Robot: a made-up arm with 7 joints. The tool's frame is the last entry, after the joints. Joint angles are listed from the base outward. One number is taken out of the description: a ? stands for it. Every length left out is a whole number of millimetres.
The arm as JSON. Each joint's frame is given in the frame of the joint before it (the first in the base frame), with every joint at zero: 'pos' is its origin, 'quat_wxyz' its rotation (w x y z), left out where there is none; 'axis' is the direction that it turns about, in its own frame. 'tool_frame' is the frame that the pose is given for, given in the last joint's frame.
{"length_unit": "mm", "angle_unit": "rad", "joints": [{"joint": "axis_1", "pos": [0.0, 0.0, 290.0], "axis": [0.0, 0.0, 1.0]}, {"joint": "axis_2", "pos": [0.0, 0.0, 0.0], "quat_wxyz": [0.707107, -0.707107, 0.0, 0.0], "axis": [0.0, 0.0, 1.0]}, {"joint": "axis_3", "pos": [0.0, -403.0, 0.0], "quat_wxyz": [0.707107, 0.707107, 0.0, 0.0], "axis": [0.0, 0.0, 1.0]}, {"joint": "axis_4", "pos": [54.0, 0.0, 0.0], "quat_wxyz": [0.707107, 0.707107, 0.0, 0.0], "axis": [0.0, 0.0, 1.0]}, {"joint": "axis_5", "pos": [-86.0, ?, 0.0], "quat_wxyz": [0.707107, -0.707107, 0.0, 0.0], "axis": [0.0, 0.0, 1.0]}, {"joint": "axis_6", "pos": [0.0, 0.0, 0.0], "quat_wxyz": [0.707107, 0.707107, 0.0, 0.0], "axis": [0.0, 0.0, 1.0]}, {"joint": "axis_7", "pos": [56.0, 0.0, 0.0], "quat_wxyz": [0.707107, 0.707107, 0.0, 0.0], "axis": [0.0, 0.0, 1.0]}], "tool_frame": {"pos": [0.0, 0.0, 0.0]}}
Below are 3 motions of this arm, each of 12 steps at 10 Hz.
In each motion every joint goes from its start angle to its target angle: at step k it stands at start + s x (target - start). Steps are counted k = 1, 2, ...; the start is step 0. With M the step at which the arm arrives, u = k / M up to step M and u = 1 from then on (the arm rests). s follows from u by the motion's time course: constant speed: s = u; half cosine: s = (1 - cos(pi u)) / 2; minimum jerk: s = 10 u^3 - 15 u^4 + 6 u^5.
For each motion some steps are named. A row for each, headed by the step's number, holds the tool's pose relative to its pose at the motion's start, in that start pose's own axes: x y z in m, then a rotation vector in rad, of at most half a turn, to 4 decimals.
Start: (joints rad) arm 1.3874 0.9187 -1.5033 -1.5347 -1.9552 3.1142 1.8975
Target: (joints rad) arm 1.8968 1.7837 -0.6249 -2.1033 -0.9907 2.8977 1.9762
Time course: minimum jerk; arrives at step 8
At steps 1, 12:
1: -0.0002 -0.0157 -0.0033 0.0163 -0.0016 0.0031
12: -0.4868 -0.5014 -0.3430 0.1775 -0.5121 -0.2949

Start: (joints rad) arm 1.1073 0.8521 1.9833 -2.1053 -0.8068 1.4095 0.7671
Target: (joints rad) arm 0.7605 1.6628 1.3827 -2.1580 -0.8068 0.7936 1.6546
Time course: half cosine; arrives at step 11
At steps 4, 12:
4: 0.0342 0.1229 0.1292 0.0834 -0.3478 0.3474
12: -0.0062 0.1978 0.4845 0.0085 -1.1801 0.6729

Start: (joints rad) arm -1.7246 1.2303 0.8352 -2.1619 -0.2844 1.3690 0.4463
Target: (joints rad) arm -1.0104 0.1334 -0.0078 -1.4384 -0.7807 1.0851 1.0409
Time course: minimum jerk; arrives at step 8
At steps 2, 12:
2: -0.0233 0.0205 -0.0346 -0.0689 0.0760 0.2303
12: -0.6846 -0.1310 -0.0758 0.0276 1.2726 1.9346

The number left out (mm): 399.0
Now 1 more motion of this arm.
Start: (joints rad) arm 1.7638 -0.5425 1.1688 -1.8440 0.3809 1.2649 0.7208
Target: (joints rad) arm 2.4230 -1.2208 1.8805 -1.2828 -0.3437 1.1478 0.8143
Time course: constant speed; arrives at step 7
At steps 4, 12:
4: -0.5283 -0.0919 0.1832 -0.4171 1.0195 -0.4060
12: -0.7832 0.0688 0.5135 -0.4316 1.8141 -0.6433

